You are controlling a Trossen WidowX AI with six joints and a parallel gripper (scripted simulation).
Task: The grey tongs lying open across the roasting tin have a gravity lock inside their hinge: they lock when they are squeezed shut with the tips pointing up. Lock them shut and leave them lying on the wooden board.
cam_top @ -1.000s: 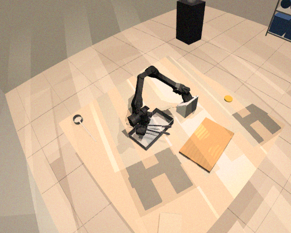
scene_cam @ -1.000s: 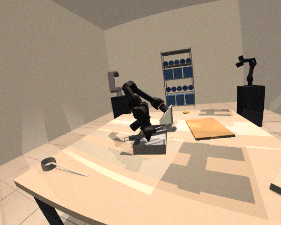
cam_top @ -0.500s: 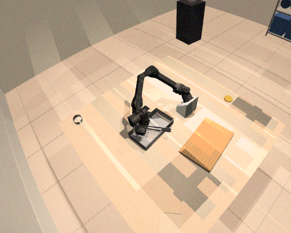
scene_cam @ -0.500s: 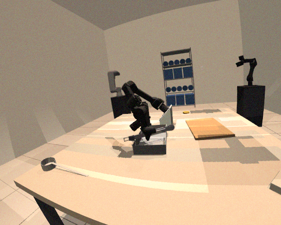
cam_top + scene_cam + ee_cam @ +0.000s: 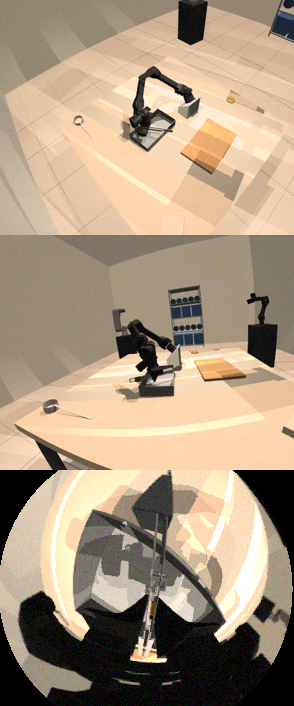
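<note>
Right now the roasting tin is 40 mm behind my gripper tip and 20 mm to the left of it. Also, from my gripper tip: wooden board 280 mm behind, 350 mm to the left, 20 mm below.
</note>
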